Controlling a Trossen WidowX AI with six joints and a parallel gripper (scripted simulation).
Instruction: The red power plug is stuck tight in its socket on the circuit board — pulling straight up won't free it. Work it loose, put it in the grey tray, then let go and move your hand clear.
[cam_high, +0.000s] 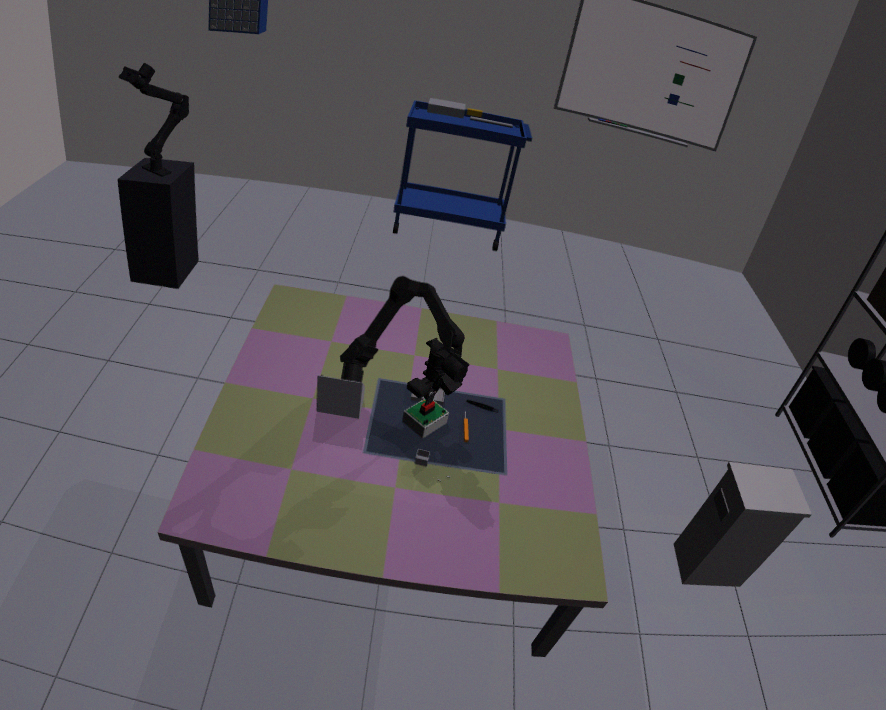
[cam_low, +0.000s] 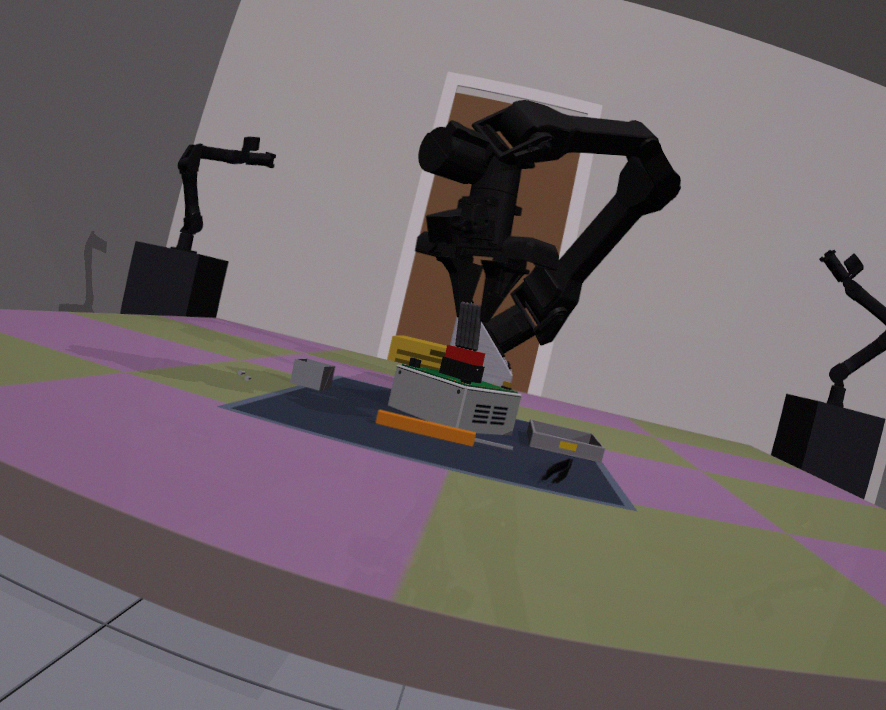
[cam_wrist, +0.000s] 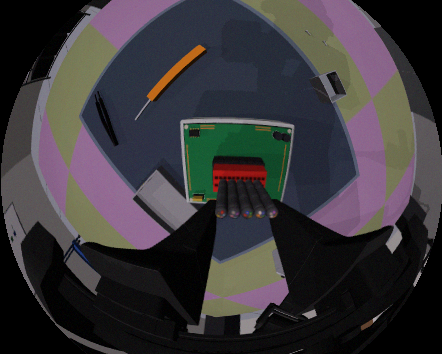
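Right now the red power plug is 4 cm below my gripper tip. Also, from my gripper tip: dark mat (5 cm ahead, 12 cm below).
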